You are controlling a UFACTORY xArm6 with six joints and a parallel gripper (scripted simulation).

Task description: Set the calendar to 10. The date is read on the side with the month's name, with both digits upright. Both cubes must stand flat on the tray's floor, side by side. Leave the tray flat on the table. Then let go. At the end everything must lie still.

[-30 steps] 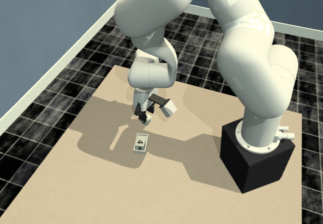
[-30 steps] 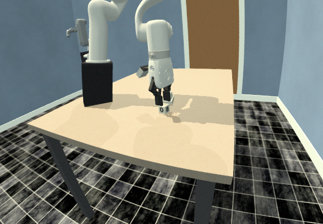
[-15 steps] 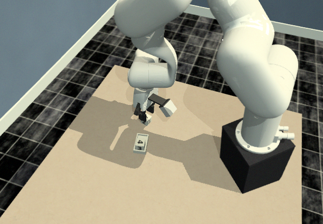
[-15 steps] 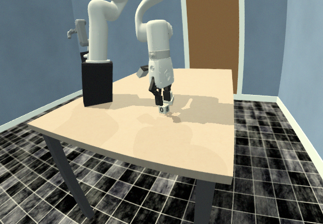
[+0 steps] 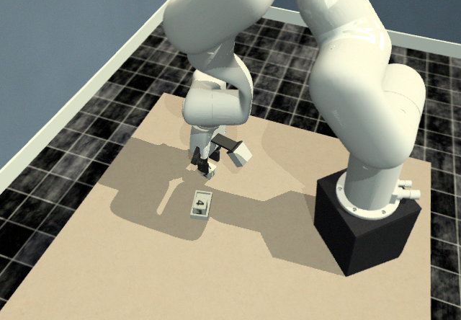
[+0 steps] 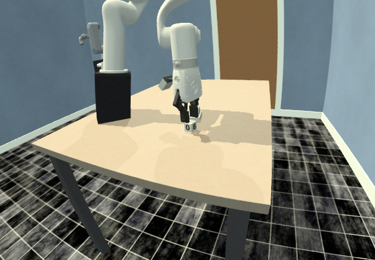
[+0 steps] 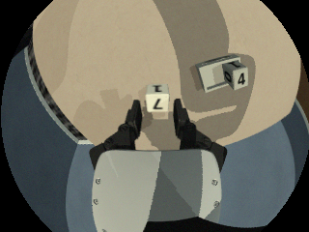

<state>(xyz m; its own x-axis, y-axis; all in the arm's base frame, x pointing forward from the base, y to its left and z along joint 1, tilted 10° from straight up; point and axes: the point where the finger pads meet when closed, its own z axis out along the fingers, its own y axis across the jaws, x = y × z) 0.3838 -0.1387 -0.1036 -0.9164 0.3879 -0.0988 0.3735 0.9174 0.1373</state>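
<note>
Now: hand 40 mm above the white cube. Also, from my hand: tray 10 mm behind, 110 mm to the left, 50 mm below.
</note>
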